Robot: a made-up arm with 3 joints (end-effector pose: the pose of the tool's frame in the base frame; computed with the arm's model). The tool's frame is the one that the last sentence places.
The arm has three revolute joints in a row. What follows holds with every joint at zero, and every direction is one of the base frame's.
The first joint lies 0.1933 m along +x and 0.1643 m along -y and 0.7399 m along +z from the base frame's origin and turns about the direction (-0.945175, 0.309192, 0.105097), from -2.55 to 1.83 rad.
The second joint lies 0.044 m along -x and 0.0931 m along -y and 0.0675 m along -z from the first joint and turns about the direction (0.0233, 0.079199, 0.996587), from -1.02 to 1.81 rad.
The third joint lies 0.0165 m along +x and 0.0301 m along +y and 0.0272 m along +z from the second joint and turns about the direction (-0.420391, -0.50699, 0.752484), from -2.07 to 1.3 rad.
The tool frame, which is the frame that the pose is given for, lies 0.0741 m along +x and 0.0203 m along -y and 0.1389 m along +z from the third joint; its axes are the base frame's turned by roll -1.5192, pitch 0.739 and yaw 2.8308 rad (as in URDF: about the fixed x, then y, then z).
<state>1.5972 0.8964 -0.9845</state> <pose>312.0 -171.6 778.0 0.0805 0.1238 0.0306 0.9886</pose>
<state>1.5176 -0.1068 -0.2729</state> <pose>307.0 -109.3 838.0 0.1730 0.1240 -0.0131 -0.9770</pose>
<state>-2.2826 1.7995 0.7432</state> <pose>86.5 -143.4 601.2 0.7056 0.6160 0.0746 0.3421</pose>
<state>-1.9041 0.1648 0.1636</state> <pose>192.5 -258.3 663.2 0.0299 0.6037 0.7866 0.1266</pose>
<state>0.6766 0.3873 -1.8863</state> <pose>217.3 -361.6 826.1 0.5430 -0.3379 -0.2116 0.7391</pose>
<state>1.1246 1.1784 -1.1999</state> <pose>296.1 -208.0 762.8 0.1249 0.1479 -0.1607 0.9678</pose>
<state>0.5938 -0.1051 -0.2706</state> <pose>272.4 -224.1 865.1 0.0565 0.3167 0.3706 -0.8713</pose>
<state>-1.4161 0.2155 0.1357</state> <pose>191.5 -281.6 714.6 0.1181 0.5586 0.8155 -0.0947</pose>
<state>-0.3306 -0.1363 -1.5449</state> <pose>168.9 -368.9 649.3 0.6545 -0.3281 -0.5656 0.3796</pose>
